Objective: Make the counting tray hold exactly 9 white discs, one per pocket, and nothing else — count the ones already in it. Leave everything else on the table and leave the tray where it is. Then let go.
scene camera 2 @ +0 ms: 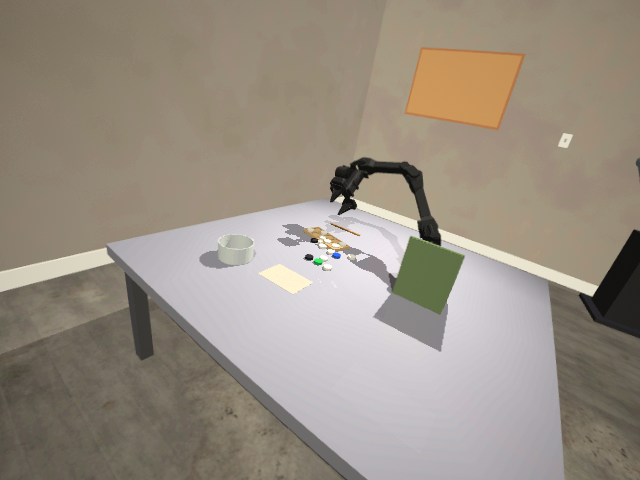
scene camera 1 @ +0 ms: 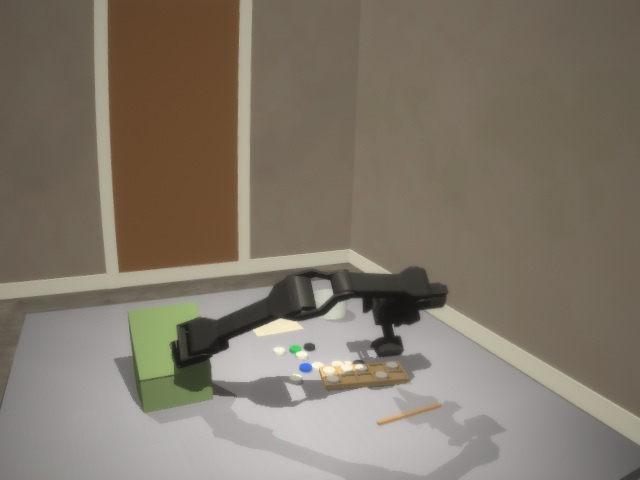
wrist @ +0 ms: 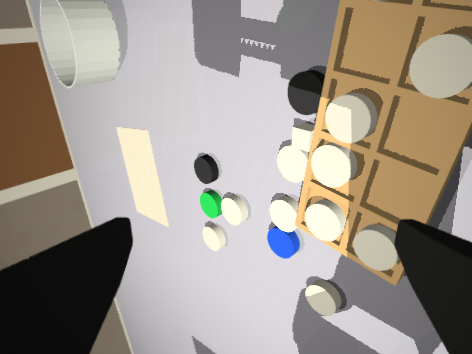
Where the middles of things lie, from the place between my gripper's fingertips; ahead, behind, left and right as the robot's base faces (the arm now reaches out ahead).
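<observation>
The cream card [scene camera 2: 292, 282] is 40 cm to the left of my hand, 5 cm behind it and 15 cm below it. I find the white bowl [scene camera 2: 234, 249] 42 cm to the left of my hand as well as 16 cm ahead of it and 12 cm below it, while the blue disc [wrist: 284, 244] is 12 cm to the left of my hand, 10 cm behind it and 14 cm below it. That leaves the wooden counting tray [scene camera 1: 364, 379], which is 14 cm below my hand, 1 cm ahead of it and 2 cm to the left of it. Going by their middles, the tray is the nearest to my hand of the things named here.
</observation>
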